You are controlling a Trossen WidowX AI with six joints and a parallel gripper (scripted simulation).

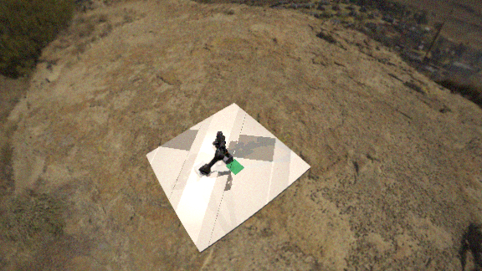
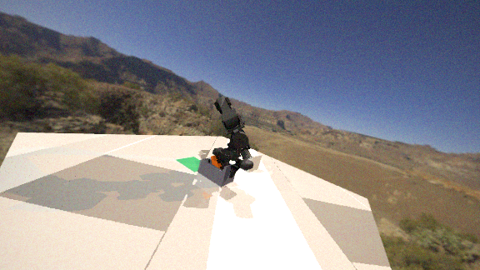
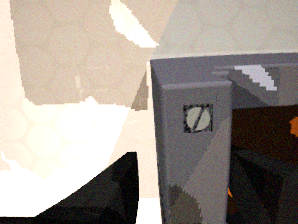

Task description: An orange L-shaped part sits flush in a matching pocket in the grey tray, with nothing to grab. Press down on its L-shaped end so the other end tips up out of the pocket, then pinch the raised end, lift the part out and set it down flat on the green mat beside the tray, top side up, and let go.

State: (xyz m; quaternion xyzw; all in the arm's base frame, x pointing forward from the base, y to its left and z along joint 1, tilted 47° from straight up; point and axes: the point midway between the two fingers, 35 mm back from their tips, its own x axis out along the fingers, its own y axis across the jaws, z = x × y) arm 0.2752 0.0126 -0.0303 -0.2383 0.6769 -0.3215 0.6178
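The orange L-shaped part lies 1 cm behind my gripper tip, 4 cm to the right of it and 1 cm above it. Also, from my gripper tip: green mat: 2 cm behind, 22 cm to the right, 5 cm below.
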